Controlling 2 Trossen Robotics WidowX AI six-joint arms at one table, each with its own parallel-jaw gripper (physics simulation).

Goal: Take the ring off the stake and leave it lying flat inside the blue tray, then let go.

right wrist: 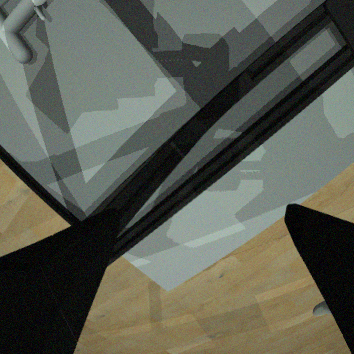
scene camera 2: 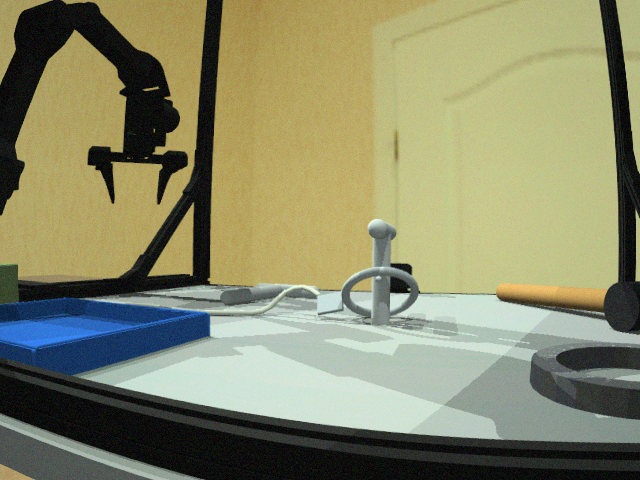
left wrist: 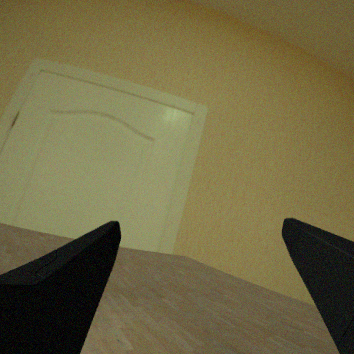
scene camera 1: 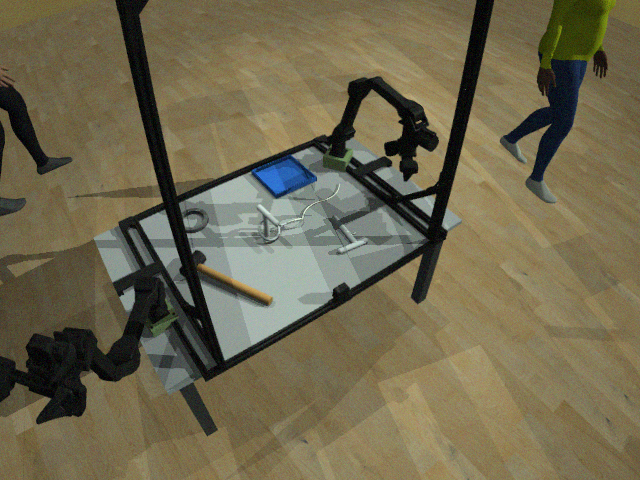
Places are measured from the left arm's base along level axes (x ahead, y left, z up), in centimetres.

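Pixels of known places: left gripper, between the fingertips: (left wrist: 201,228) (scene camera 1: 13,413); right gripper, between the fingertips: (right wrist: 201,214) (scene camera 2: 136,203) (scene camera 1: 404,174); left arm's base, origin of its link: (scene camera 1: 156,312); right arm's base, origin of its link: (scene camera 1: 338,152).
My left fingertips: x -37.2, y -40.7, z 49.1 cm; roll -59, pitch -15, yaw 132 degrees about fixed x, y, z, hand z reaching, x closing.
For each thing: its top centre in the pictures, then the offset to it from my left fingertips. "spot": a spot on its surface instead.
- upright grey stake, centre of its top: (scene camera 2: 383,222) (scene camera 1: 267,213) dx +86.3, dy +45.9, dz -41.7 cm
- blue tray, centre of its top: (scene camera 2: 56,314) (scene camera 1: 283,173) dx +111.4, dy +68.7, dz -50.7 cm
- white cable, a spot on its surface: (scene camera 2: 248,312) spot: dx +102.2, dy +46.3, dz -52.6 cm
- fallen grey T-shaped piece, centre of its top: (scene camera 2: 262,287) (scene camera 1: 342,230) dx +106.3, dy +29.7, dz -50.9 cm
- hammer, centre of its top: (scene camera 2: 568,274) (scene camera 1: 225,274) dx +62.3, dy +37.9, dz -47.9 cm
- thick dark ring, centre of its top: (scene camera 2: 629,361) (scene camera 1: 192,218) dx +69.2, dy +71.4, dz -51.4 cm
A thin grey ring (scene camera 1: 269,241) (scene camera 2: 346,294) hangs tilted around the upright grey stake (scene camera 1: 266,225) (scene camera 2: 381,253), which has a short crossbar on top. The blue tray (scene camera 1: 297,188) (scene camera 2: 124,345) stands near the table's far edge in scene camera 1, and no ring shows in it. My right gripper (scene camera 2: 135,202) (right wrist: 201,214) is open and empty, pointing down high above the table end with the right arm, well apart from ring and tray. My left gripper (left wrist: 201,228) is open and empty, beyond the table's left end, facing the wall and door.
A white cable (scene camera 1: 316,201) (scene camera 2: 248,312) runs between stake and tray. A fallen grey T-shaped piece (scene camera 1: 352,245) (scene camera 2: 242,294), a hammer (scene camera 1: 235,284) (scene camera 2: 550,296) and a thick dark ring (scene camera 1: 205,221) (scene camera 2: 547,376) lie on the table. Black frame posts (scene camera 1: 161,170) (scene camera 1: 462,118) rise at its ends.
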